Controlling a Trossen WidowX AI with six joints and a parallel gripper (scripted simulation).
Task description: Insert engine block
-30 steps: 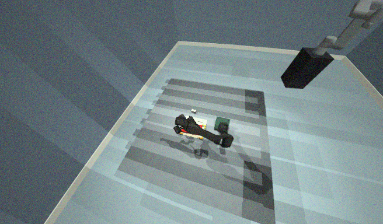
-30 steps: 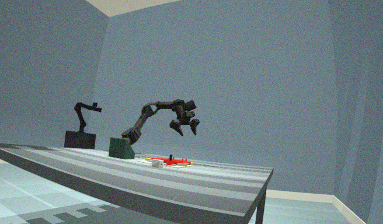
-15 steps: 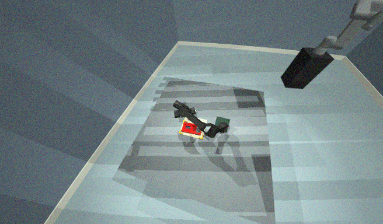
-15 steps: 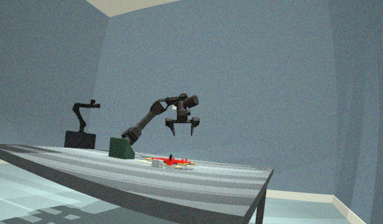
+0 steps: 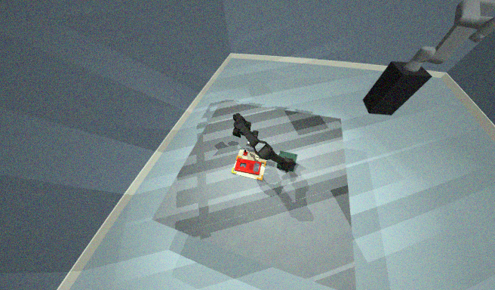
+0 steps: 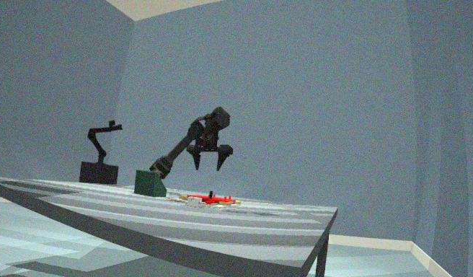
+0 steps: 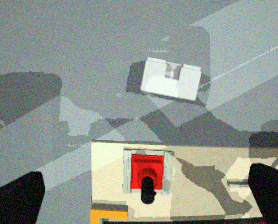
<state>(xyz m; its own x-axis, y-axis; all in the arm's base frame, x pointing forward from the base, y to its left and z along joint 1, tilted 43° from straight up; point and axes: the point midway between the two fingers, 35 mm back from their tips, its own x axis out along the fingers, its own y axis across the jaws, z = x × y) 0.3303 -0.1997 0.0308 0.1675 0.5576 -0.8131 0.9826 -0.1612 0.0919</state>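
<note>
Now: the grey engine block 120 mm below my gripper tip, 40 mm to the right of it and 30 mm behind it. Round my gripper tip: small dark post: 110 mm below, 60 mm to the left.
</note>
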